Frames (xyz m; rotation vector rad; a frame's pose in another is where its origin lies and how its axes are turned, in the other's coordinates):
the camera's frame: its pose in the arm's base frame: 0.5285 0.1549 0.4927 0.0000 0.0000 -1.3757
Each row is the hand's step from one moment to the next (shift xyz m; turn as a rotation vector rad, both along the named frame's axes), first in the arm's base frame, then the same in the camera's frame.
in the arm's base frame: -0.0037 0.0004 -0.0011 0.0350 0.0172 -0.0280
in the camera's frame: -0.0011 -0.0036 -0.0011 -0.0101 0.0377 -0.0280
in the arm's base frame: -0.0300 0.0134 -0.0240 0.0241 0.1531 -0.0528
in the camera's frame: -0.0190 -0.0268 -0.0240 -0.1455 0.0533 -0.0528
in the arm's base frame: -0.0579 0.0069 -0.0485 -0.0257 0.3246 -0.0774
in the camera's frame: -0.0180 -0.0555 -0.0485 -0.3234 0.0377 -0.0774
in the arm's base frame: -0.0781 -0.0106 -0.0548 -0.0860 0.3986 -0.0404
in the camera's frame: -0.0047 -0.0787 -0.0548 -0.4077 -0.0071 -0.0404
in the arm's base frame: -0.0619 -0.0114 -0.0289 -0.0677 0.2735 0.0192
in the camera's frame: -0.0008 -0.0629 -0.0289 -0.2814 -0.0134 0.0192
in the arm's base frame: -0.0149 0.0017 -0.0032 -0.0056 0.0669 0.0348
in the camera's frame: -0.0046 -0.0143 -0.0032 -0.0667 0.0075 0.0348
